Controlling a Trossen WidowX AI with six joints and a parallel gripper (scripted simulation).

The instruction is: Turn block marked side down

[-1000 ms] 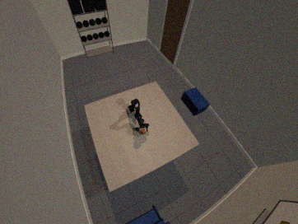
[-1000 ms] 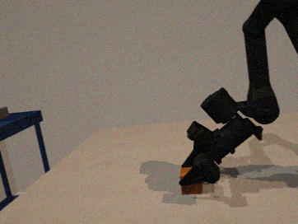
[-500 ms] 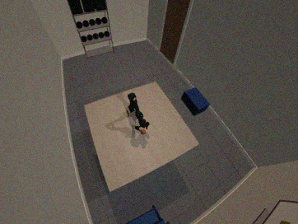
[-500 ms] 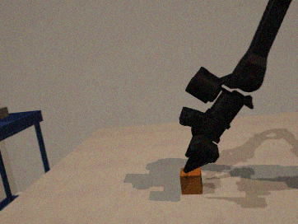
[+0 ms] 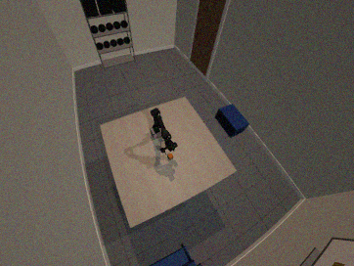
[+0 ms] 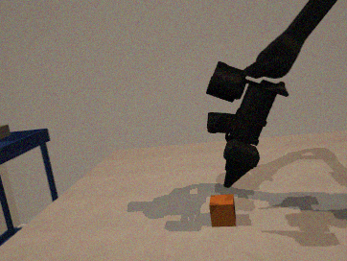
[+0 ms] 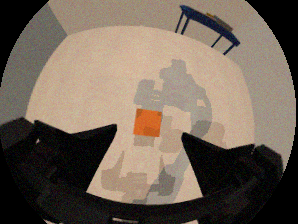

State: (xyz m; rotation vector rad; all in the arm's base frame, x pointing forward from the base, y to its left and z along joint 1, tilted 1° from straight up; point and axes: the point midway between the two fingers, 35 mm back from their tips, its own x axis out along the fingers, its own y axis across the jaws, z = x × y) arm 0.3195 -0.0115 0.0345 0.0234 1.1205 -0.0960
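My gripper tip is now 70 mm above the orange block.
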